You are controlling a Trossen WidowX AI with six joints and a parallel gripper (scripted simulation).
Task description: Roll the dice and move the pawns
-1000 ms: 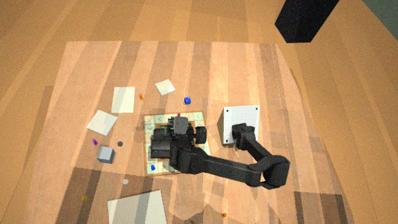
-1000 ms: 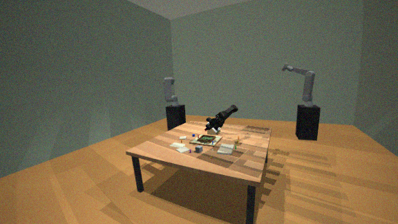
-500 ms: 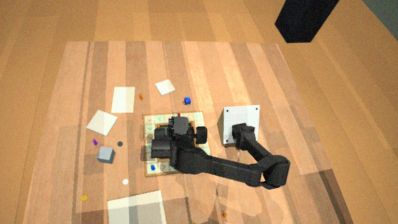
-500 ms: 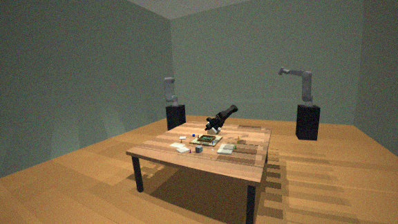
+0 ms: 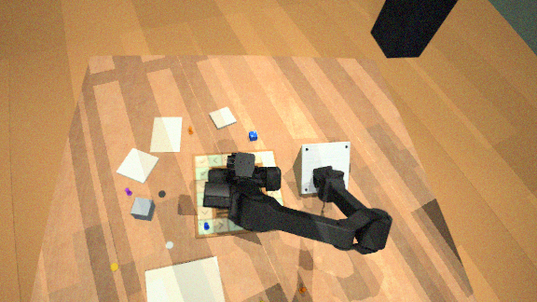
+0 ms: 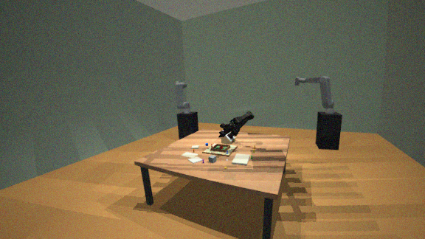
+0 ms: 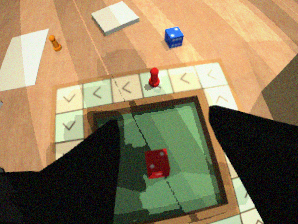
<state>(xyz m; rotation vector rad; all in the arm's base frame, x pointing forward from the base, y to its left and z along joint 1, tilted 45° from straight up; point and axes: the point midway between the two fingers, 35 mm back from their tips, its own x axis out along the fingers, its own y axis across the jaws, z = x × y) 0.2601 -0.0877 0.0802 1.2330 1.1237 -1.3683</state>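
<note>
Now: gripper tip 190 mm to the left of the blue die, 130 mm above it and 90 mm past it. The rest, counted from my gripper tip: red pawn: 120 mm below, 110 mm to the right, 30 mm behind; blue pawn: 120 mm below, 120 mm ahead, 110 mm to the left; red die: 120 mm below, 10 mm to the left.
</note>
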